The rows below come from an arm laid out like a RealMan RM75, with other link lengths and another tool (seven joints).
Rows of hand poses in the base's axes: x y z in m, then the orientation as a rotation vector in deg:
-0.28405 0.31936 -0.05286 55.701 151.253 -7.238
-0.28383 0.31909 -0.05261 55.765 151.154 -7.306
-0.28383 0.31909 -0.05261 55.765 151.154 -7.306
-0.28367 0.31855 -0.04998 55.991 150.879 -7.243
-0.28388 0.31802 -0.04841 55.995 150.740 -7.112
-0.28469 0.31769 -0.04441 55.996 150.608 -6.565
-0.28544 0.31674 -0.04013 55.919 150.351 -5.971
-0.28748 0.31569 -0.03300 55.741 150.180 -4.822
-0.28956 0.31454 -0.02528 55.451 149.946 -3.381
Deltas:
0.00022 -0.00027 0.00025 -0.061 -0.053 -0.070
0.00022 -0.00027 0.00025 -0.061 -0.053 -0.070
0.00038 -0.00081 0.00288 -0.058 -0.258 -0.268
0.00017 -0.00134 0.00445 -0.018 -0.417 -0.284
-0.00064 -0.00167 0.00845 0.289 -0.685 -0.248
-0.00139 -0.00262 0.01273 0.570 -1.096 -0.181
-0.00343 -0.00367 0.01986 1.215 -1.602 0.035
-0.00551 -0.00482 0.02758 2.008 -2.264 0.347

